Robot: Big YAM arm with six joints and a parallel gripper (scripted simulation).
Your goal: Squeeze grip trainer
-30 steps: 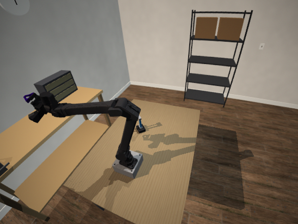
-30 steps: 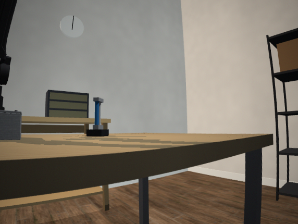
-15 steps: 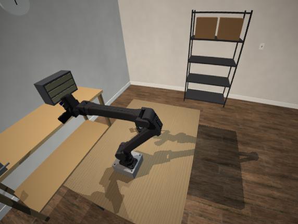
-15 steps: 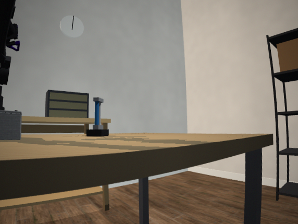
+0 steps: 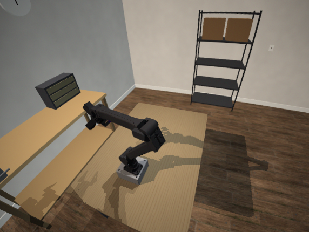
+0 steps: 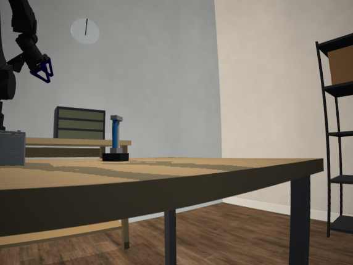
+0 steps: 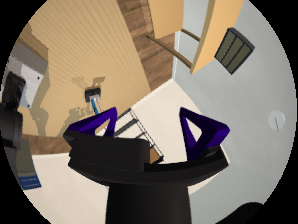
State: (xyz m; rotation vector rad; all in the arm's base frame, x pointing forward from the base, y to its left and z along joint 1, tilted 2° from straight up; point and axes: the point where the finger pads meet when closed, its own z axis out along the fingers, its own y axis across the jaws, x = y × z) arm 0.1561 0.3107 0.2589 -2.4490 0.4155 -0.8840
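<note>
My gripper is now 260 mm short of the thin grey bar, 180 mm to the left of it and 250 mm above it. From my hand the other things lie so: grip trainer (250 mm ahead, 190 mm to the right, 260 mm below).
</note>
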